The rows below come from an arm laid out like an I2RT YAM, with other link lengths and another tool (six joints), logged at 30 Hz.
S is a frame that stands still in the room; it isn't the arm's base.
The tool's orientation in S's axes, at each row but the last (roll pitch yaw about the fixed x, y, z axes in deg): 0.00, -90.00, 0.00; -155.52, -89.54, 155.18; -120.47, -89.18, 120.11; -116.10, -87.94, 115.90; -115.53, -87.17, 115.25; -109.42, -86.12, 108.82; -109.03, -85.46, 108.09; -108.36, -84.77, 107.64; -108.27, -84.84, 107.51; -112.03, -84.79, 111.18
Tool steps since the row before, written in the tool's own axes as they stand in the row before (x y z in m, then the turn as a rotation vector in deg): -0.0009, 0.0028, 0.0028, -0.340, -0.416, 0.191; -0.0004, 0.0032, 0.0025, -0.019, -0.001, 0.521; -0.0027, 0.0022, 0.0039, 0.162, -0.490, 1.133; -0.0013, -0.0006, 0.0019, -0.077, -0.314, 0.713; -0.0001, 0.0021, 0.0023, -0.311, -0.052, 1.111; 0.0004, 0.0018, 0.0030, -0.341, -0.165, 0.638; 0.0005, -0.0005, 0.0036, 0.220, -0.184, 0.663; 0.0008, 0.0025, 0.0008, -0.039, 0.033, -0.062; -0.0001, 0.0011, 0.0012, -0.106, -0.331, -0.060; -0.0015, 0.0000, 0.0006, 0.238, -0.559, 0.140
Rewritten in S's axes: -0.0028, 0.0028, -0.0009, -0.191, -0.416, -0.340; -0.0025, 0.0032, -0.0004, -0.521, 0.002, -0.023; -0.0039, 0.0022, -0.0028, -1.137, -0.481, 0.160; -0.0019, -0.0006, -0.0013, -0.713, -0.314, -0.078; -0.0023, 0.0021, -0.0002, -1.104, -0.061, -0.332; -0.0030, 0.0019, 0.0002, -0.632, -0.180, -0.344; -0.0036, -0.0004, 0.0004, -0.671, -0.157, 0.216; -0.0008, 0.0026, 0.0006, 0.064, 0.029, -0.040; -0.0012, 0.0011, -0.0002, 0.058, -0.340, -0.076; -0.0006, -0.0001, -0.0015, -0.157, -0.535, 0.279
